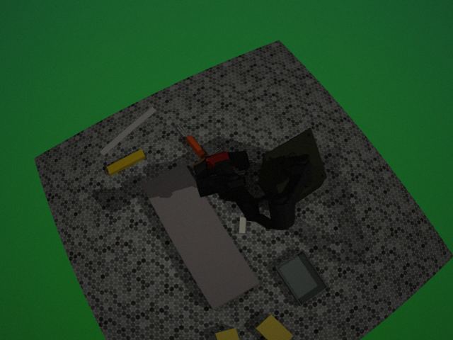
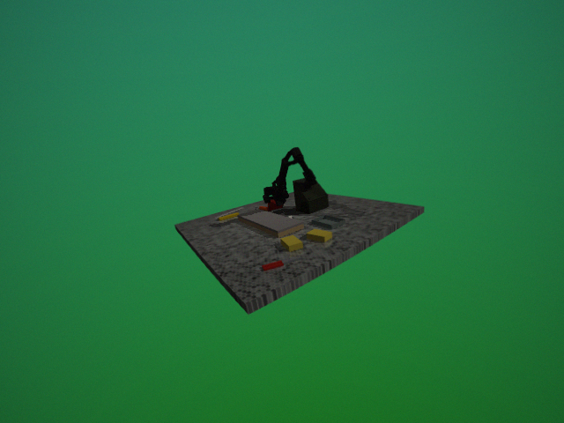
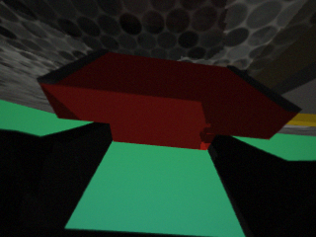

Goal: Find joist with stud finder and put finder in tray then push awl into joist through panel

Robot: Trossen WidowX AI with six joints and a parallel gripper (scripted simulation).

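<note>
Now: gripper tip 7 cm above the awl, 5 cm to the left of it and 1 cm short of it. Round my gripper tip: red stud finder: 1 cm below, 1 cm ahead; orange-handled tool: 18 cm to the right, 7 cm below, 2 cm ahead; small white block: 25 cm to the left, 7 cm below, 6 cm ahead.
</note>
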